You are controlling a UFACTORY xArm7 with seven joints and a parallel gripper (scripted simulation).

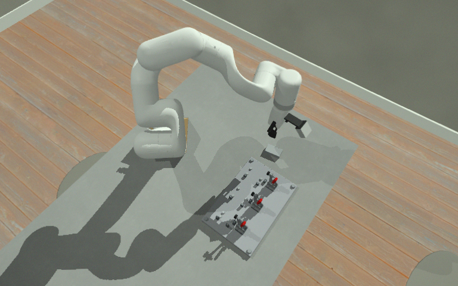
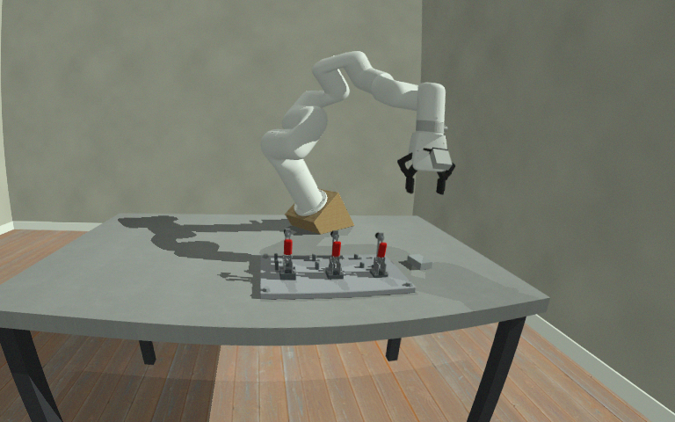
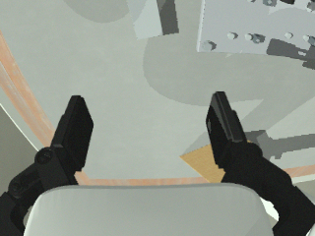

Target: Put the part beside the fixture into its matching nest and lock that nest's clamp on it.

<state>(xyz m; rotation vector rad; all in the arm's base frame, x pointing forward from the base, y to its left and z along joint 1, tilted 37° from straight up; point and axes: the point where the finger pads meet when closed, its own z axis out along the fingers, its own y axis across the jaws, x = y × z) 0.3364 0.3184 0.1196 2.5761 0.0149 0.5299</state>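
My gripper is now 200 mm above the part and 10 mm to the right of it. From my hand the other things lie so: fixture plate 260 mm to the right, 210 mm below, 30 mm ahead.
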